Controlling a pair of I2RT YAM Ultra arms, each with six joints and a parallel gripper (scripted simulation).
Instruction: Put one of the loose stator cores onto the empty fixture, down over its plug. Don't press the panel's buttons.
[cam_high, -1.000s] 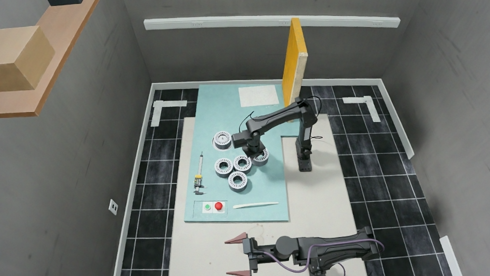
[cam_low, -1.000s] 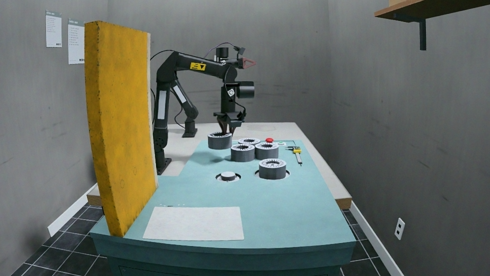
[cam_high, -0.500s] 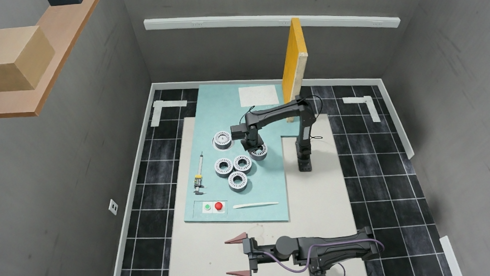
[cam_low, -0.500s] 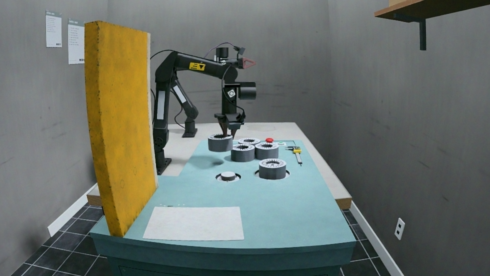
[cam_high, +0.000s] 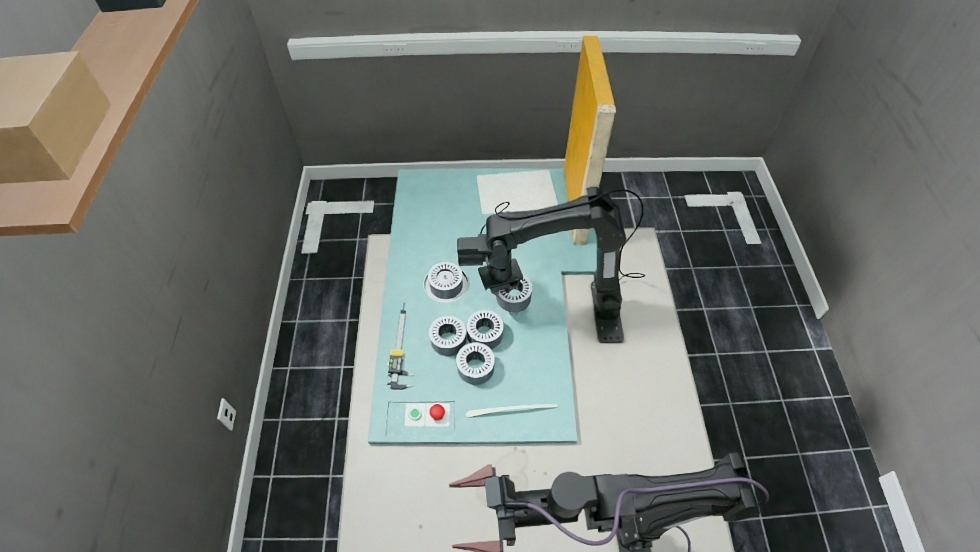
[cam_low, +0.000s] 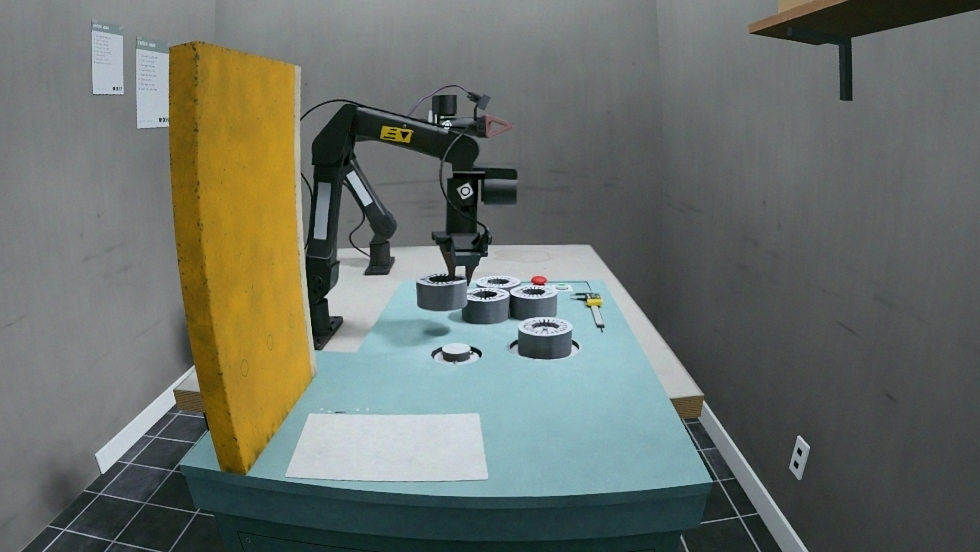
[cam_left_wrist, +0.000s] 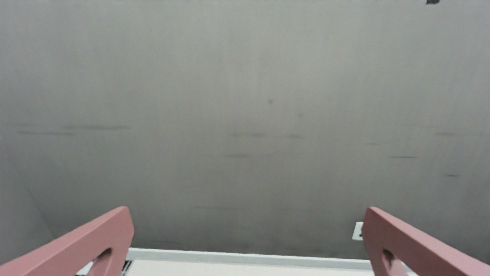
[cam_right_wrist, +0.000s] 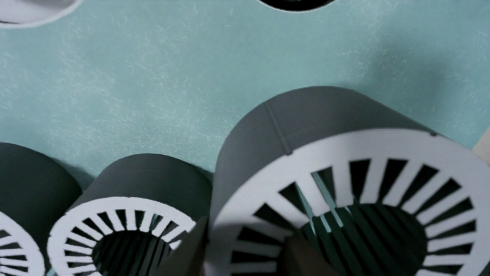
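Note:
Now: right hand 130 mm to the left of the fixture plug and 100 mm above it. Round my right hand: green button (210 mm ahead, 300 mm to the left, 100 mm below); red button (160 mm ahead, 300 mm to the left, 80 mm below); white sheet (50 mm behind, 450 mm to the right, 90 mm below).

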